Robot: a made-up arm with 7 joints. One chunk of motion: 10 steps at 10 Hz.
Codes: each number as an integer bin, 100 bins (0 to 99) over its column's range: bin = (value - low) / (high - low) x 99, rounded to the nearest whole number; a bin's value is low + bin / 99 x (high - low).
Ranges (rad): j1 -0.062..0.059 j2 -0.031..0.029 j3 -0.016..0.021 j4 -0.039..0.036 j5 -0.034..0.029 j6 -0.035..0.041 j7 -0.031..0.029
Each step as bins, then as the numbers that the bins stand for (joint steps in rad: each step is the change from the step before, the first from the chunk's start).
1 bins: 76 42 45 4 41 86 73
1 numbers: 0.03089 -0.00555 0.00082 -0.03597 -0.00791 0.03102 0.01324
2 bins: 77 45 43 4 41 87 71
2 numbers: 0.03211 -0.00373 0.00007 -0.03597 -0.00791 0.03179 0.01203
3 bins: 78 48 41 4 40 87 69
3 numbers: 0.03333 -0.00191 -0.00068 -0.03597 -0.00855 0.03179 0.01082
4 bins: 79 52 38 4 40 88 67
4 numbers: 0.03456 0.00052 -0.00180 -0.03597 -0.00855 0.03256 0.00961
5 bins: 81 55 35 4 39 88 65
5 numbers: 0.03700 0.00233 -0.00292 -0.03597 -0.00918 0.03256 0.00839
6 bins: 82 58 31 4 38 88 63
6 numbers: 0.03822 0.00415 -0.00441 -0.03597 -0.00982 0.03256 0.00718
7 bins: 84 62 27 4 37 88 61
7 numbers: 0.04067 0.00658 -0.00591 -0.03597 -0.01045 0.03256 0.00597
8 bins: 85 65 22 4 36 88 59
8 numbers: 0.04189 0.00839 -0.00778 -0.03597 -0.01109 0.03256 0.00476
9 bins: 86 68 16 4 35 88 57
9 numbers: 0.04311 0.01021 -0.01002 -0.03597 -0.01173 0.03256 0.00355
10 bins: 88 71 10 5 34 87 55
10 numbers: 0.04556 0.01203 -0.01226 -0.03521 -0.01236 0.03179 0.00233
